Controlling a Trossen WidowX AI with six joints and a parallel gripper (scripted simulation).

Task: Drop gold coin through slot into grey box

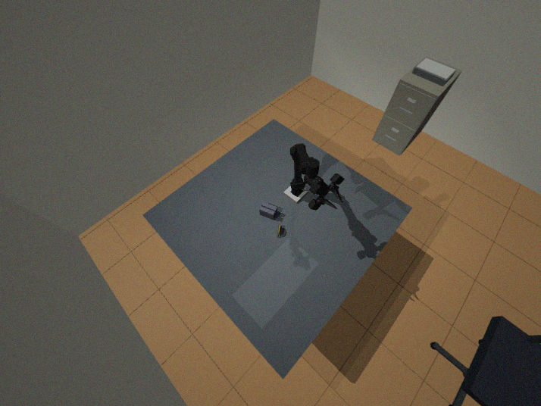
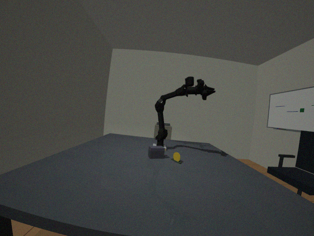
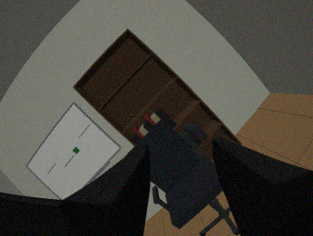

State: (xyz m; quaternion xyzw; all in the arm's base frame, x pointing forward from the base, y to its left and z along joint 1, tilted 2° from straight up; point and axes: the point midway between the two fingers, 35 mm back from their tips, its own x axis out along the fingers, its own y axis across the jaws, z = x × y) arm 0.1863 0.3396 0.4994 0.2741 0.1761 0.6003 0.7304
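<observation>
My gripper tip is 500 mm above the gold coin, 250 mm to the left of it and 90 mm short of it.
</observation>
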